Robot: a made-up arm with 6 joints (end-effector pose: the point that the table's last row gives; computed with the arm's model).
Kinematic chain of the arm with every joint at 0, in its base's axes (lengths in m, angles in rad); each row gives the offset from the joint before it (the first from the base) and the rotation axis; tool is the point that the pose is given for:
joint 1: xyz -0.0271 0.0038 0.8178 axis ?
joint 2: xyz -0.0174 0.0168 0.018 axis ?
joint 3: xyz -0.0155 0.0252 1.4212 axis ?
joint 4: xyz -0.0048 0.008 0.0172 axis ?
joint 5: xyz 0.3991 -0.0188 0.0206 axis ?
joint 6: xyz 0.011 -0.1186 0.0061 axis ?
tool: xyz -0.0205 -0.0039 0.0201
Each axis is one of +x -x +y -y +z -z.
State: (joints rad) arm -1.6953 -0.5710 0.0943 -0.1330 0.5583 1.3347
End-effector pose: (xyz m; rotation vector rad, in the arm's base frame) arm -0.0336 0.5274 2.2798 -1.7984 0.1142 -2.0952
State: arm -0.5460 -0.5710 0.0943 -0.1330 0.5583 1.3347
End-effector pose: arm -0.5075 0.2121 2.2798 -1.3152 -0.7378 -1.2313
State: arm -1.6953 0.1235 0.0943 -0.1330 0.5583 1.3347
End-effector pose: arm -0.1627 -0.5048 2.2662 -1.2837 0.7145 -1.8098
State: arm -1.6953 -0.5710 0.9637 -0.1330 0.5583 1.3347
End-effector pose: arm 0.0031 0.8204 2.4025 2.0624 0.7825 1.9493
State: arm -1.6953 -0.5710 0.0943 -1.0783 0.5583 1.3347
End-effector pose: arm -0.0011 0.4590 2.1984 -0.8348 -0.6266 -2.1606
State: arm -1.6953 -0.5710 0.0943 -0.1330 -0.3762 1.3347
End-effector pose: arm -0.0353 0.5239 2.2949 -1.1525 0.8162 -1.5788
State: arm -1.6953 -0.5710 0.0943 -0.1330 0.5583 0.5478
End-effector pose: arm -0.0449 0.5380 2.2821 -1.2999 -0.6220 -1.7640
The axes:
joint 1: +z
joint 2: +y
joint 3: -y
joint 4: -x
joint 5: -y
joint 6: -x

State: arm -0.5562 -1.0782 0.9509 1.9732 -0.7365 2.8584
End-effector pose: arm -1.2899 0.9263 1.7776 0.6405 -2.3923 1.1176
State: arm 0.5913 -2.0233 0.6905 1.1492 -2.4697 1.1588
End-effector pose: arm -1.4613 -0.9445 0.2513 -0.1719 0.0942 -0.0076
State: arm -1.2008 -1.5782 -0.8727 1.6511 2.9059 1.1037
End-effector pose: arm -0.4138 1.1667 1.1737 1.9617 1.8343 -1.0127
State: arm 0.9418 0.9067 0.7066 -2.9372 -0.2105 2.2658
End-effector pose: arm 0.7021 1.2833 1.6226 0.6223 0.3267 0.9473
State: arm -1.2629 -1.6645 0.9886 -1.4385 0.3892 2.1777
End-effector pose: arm -0.5316 1.6544 0.9556 1.3672 2.3788 1.4649
